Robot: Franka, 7 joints.
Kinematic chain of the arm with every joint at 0, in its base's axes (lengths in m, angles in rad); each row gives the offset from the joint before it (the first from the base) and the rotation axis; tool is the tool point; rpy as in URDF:
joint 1: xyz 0 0 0.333 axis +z
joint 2: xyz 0 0 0 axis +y
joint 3: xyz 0 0 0.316 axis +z
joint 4: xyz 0.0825 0 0 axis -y
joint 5: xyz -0.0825 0 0.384 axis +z
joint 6: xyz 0 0 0 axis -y
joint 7: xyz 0.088 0 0 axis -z
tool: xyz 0 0 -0.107 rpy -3.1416 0 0
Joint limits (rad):
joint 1: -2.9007..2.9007
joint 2: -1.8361..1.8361
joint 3: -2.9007..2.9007
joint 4: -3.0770..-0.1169
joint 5: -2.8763..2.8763
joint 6: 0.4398..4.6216
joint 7: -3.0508..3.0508
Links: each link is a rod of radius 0.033 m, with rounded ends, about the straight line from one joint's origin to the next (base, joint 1, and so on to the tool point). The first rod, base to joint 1, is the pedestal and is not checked.
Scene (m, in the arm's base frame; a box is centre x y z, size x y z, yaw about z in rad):
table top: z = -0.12
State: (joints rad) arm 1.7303 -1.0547 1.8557 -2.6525 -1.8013 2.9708 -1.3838
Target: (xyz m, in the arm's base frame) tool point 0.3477 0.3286 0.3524
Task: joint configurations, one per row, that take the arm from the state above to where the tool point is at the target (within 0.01 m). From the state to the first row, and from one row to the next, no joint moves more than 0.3 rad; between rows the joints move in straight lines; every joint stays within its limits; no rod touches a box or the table.
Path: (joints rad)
1: 1.4391 -0.8695 1.5777 -2.6121 -1.8007 2.8802 -1.3838
2: 1.1479 -0.6842 1.2996 -2.5717 -1.8000 2.7896 -1.3838
3: 0.8568 -0.4990 1.0216 -2.5312 -1.7994 2.6990 -1.3838
4: 0.5656 -0.3138 0.7435 -2.4908 -1.7987 2.6084 -1.3838
5: 0.2744 -0.1285 0.4655 -2.4504 -1.7981 2.5178 -1.3838

